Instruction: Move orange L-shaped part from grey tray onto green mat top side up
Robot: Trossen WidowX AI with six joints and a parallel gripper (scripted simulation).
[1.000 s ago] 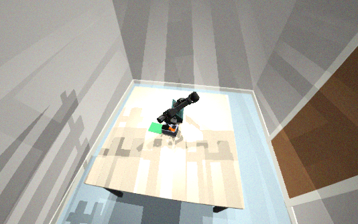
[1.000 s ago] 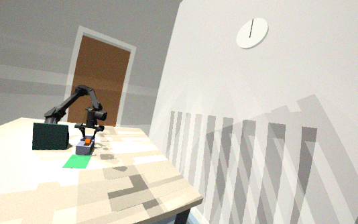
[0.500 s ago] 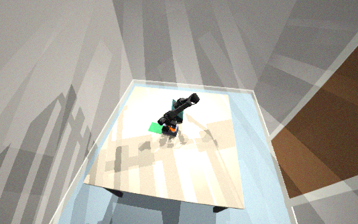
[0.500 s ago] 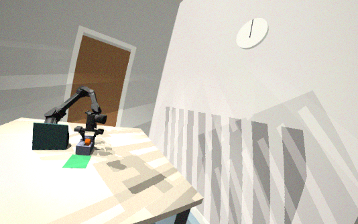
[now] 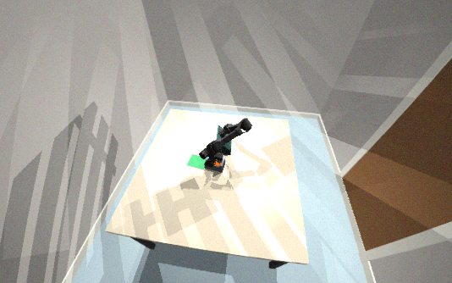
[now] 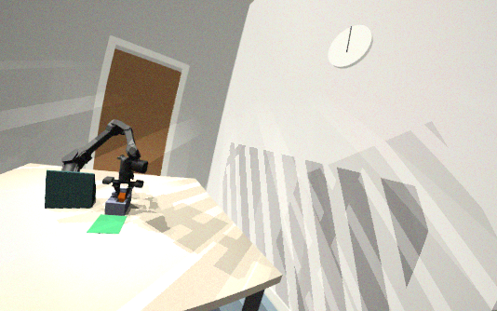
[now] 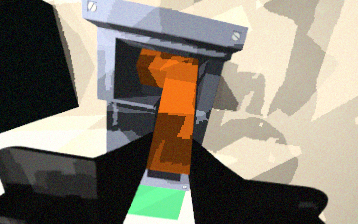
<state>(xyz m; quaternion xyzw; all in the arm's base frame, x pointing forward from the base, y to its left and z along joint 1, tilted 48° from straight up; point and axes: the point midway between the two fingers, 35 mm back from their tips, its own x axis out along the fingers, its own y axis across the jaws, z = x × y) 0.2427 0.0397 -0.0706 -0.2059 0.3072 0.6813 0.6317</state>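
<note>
Right now my gripper tip is 10 mm past the orange L-shaped part, 40 mm to the right of it and 30 mm above it. Round my gripper tip: green mat: 30 mm behind, 140 mm to the right, 80 mm below.
</note>
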